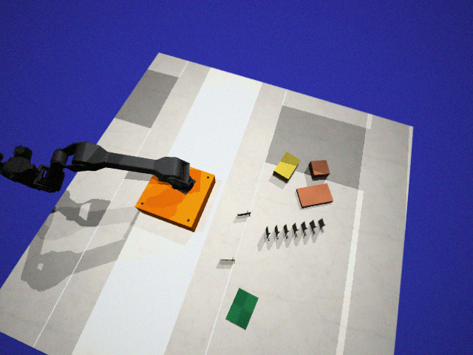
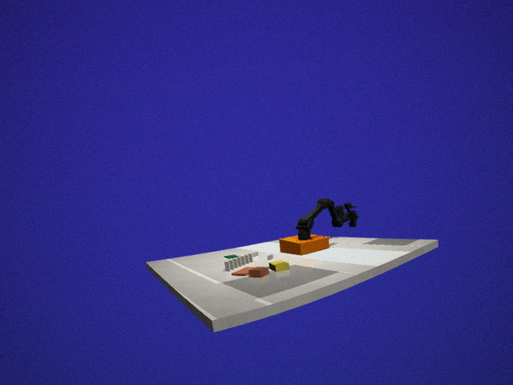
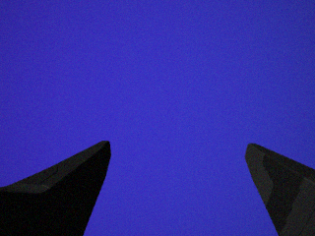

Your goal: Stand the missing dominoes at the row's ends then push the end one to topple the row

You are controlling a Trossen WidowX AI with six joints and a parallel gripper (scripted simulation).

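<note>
Now: gripper tip 103 cm short of the flat green piece, 16 cm above it and 7 cm to the right of it. Round my gripper tip: yellow block (91 cm ahead, 61 cm to the left, 15 cm below); then brown block (103 cm ahead, 67 cm to the left, 14 cm below); then flat orange block (107 cm ahead, 56 cm to the left, 15 cm below).
</note>
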